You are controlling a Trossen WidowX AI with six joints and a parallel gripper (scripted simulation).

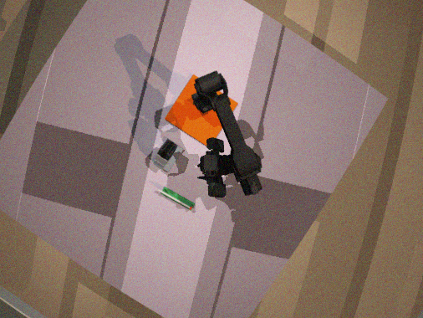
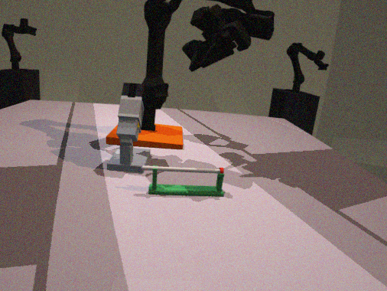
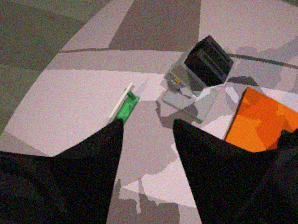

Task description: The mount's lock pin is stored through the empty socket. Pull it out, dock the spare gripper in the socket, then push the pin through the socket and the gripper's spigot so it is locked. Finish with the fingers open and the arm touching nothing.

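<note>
My gripper tip is now 20 cm above the green rack, 15 cm short of it and 1 cm to the left of it. Also, from my gripper tip: grey mount 17 cm below, 13 cm to the right, 3 cm ahead; then spare gripper 13 cm to the right, 10 cm below, 1 cm ahead.
</note>
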